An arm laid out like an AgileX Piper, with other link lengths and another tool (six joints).
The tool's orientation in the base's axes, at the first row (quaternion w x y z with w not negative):
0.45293 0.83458 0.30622 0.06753
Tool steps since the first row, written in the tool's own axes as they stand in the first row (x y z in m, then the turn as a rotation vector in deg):
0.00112 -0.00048 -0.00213 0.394 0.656 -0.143
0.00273 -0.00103 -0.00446 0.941 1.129 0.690
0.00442 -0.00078 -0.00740 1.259 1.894 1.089
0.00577 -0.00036 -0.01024 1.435 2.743 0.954
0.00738 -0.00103 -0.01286 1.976 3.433 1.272
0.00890 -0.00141 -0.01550 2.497 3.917 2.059
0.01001 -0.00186 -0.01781 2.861 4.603 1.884
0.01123 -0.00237 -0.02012 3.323 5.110 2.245
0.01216 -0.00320 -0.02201 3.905 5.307 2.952
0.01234 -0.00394 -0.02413 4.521 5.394 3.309
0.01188 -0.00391 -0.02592 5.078 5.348 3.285
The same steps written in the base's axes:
-0.00015 0.00236 0.00067 0.556 0.064 0.541
-0.00001 0.00516 0.00132 1.533 -0.409 0.345
0.00031 0.00813 0.00295 2.288 -0.819 0.671
0.00048 0.01077 0.00471 2.759 -0.964 1.397
0.00045 0.01383 0.00543 3.628 -1.159 1.673
0.00047 0.01674 0.00641 4.572 -1.618 1.517
0.00026 0.01920 0.00721 5.104 -1.560 2.105
0.00011 0.02176 0.00794 5.845 -1.758 2.224
-0.00026 0.02398 0.00822 6.677 -2.009 1.875
-0.00127 0.02589 0.00884 7.350 -1.947 1.635
-0.00233 0.02690 0.00997 7.767 -1.592 1.521

